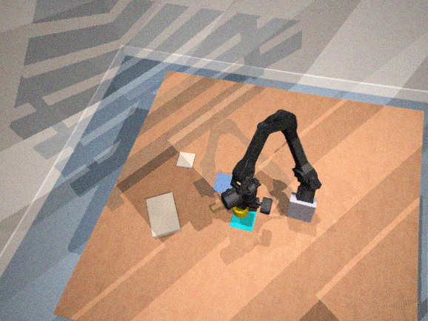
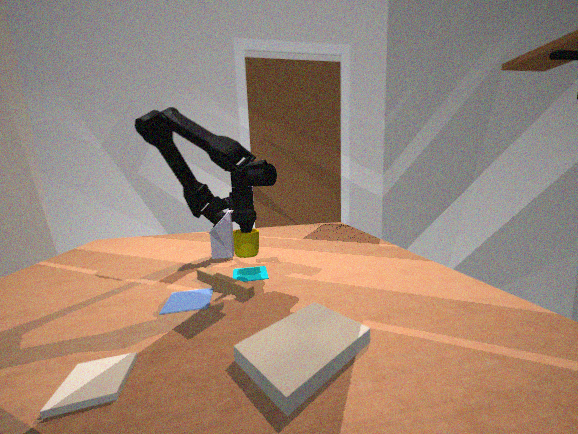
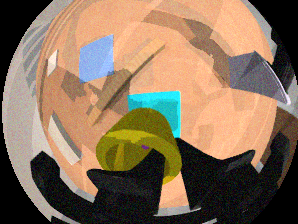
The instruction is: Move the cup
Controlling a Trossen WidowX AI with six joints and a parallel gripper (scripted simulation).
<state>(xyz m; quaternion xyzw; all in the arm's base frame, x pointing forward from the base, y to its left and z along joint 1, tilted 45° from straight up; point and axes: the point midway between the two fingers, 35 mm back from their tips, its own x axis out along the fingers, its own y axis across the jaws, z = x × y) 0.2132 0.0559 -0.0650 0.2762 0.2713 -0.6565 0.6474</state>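
Now: the wooden bar 90 mm below my gripper tip, 80 mm ahead of it and 70 mm to the right of it. Round my gripper tip: white tile: 350 mm ahead, 210 mm to the right, 90 mm below; yellow cup: 20 mm ahead; light blue pad: 140 mm to the right, 140 mm ahead, 100 mm below.
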